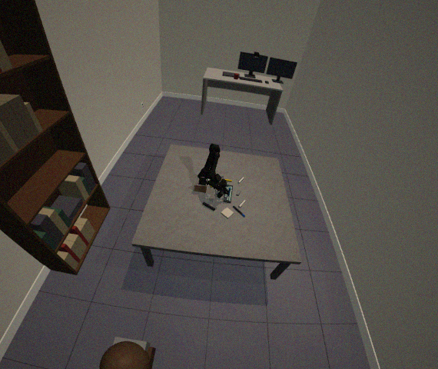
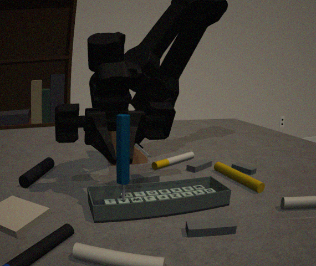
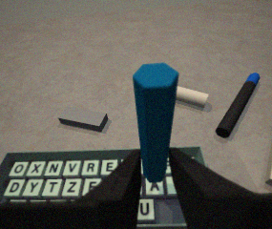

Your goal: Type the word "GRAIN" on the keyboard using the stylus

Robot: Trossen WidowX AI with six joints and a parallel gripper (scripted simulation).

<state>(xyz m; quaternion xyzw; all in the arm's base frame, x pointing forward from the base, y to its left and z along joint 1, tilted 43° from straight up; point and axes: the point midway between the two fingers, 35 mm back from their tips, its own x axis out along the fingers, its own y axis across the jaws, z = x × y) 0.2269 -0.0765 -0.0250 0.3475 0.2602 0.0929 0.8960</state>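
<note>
The blue stylus lies 2 cm below my gripper tip. Round my gripper tip: cream pad (17 cm to the right, 7 cm below, 1 cm ahead); keyboard tray (6 cm below, 5 cm to the left); thin grey tip (5 cm below).
</note>
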